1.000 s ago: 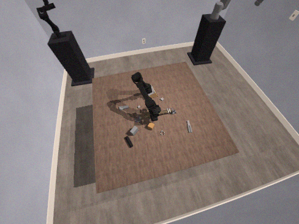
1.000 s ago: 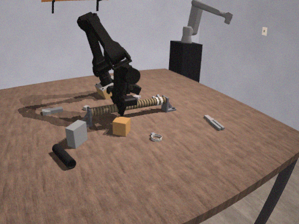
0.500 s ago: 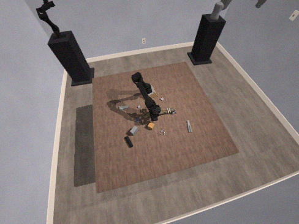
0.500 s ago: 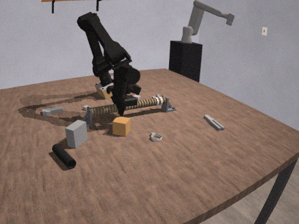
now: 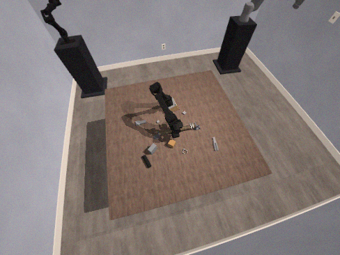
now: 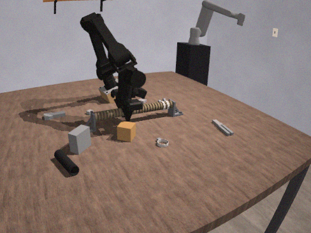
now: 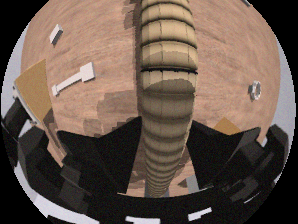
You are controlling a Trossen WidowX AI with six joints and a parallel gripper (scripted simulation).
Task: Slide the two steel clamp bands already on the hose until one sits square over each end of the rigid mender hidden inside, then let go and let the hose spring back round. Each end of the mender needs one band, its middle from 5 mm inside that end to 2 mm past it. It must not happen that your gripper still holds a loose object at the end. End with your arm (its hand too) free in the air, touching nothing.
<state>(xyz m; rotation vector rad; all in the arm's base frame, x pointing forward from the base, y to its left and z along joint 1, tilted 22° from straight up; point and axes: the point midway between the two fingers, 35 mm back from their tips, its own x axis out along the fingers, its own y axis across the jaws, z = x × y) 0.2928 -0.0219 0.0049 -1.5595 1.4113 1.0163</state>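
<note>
My gripper is now 11 cm short of the orange cube, 3 cm to the left of it and 3 cm above it. Round my hand: grey cube: 20 cm to the right, 13 cm ahead, 2 cm below; black cylinder: 27 cm to the right, 22 cm ahead, 3 cm below.
</note>
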